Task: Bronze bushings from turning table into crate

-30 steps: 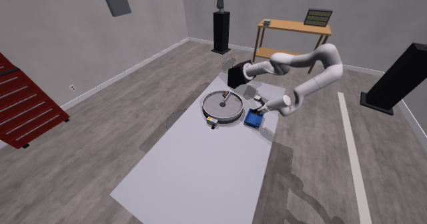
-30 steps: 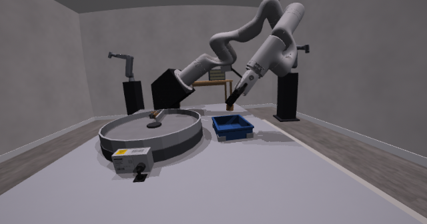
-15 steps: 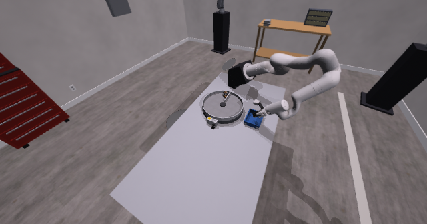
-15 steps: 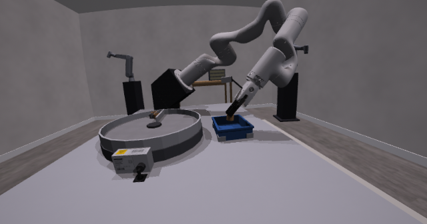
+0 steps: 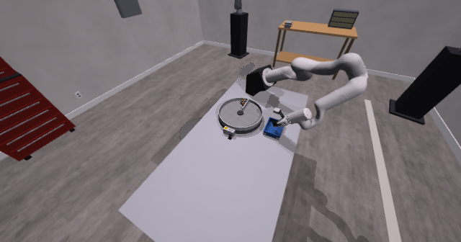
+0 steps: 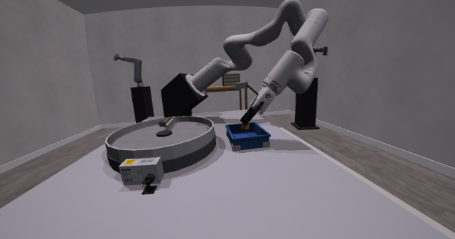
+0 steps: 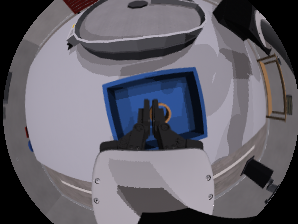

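Now: hand 1 cm past the blue crate and 7 cm above it. The rest, counted from my hand: grey turning table (5 cm ahead, 34 cm to the right, 5 cm below).
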